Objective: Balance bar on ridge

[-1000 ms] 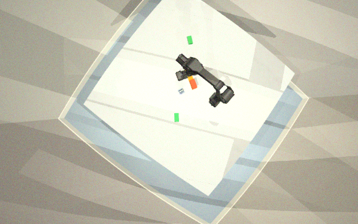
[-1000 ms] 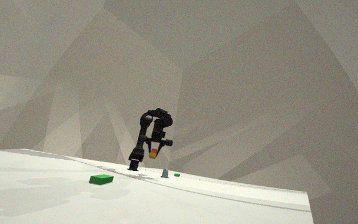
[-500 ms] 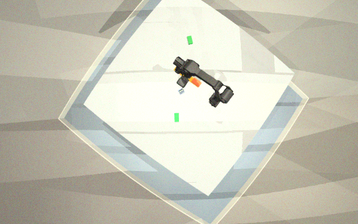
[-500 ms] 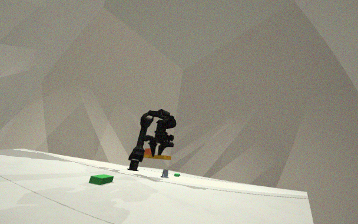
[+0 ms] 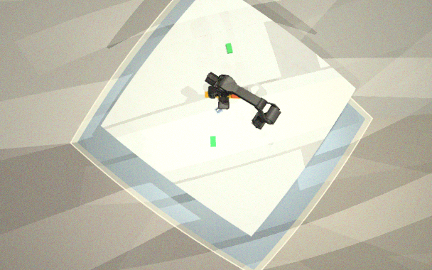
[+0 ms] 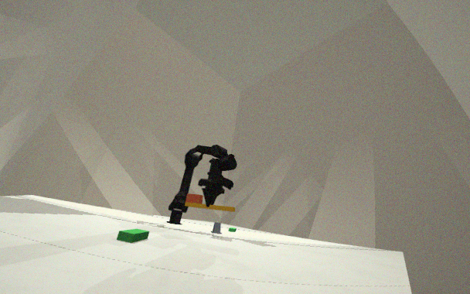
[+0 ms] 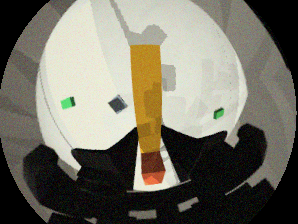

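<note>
Right now my gripper tip is 3 cm past the ridge, 8 cm to the right of it and 6 cm above it.
</note>
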